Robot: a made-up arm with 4 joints.
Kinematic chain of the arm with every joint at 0, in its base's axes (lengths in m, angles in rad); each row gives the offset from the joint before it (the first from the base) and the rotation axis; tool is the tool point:
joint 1: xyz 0 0 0.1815 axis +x
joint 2: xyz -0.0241 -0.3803 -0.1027 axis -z
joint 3: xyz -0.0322 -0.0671 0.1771 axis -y
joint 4: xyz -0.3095 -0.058 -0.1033 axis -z
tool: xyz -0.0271 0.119 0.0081
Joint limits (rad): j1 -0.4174..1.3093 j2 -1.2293..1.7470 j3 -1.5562..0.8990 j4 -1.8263..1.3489
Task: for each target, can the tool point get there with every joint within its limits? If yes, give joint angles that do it. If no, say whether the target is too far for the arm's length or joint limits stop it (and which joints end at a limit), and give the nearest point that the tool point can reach.
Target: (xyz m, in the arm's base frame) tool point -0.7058 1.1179 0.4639
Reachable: no: too far | nearest point -0.2373 0.1270 0.4128 | short by 1.097 m
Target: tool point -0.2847 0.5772 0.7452
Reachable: no: joint limits stop it (at a limit: joint 1) | nearest point -0.1549 0.1246 0.5591 | short by 0.506 m
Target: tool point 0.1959 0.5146 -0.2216
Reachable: no: joint limits stop it (at a limit: joint 1, joint 2, joint 3) | nearest point -0.0241 0.2372 -0.0631 | short by 0.388 m
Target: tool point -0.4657 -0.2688 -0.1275
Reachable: yes | joints 0.8679 0.0386 -0.0646 -0.6443
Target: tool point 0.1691 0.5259 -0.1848
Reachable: no: joint limits stop it (at a limit: joint 1, joint 2, joint 3) | nearest point -0.0309 0.2445 -0.0588 | short by 0.368 m
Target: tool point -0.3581 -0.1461 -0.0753
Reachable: yes | joints 1.0047 0.2586 -0.0203 0.2150
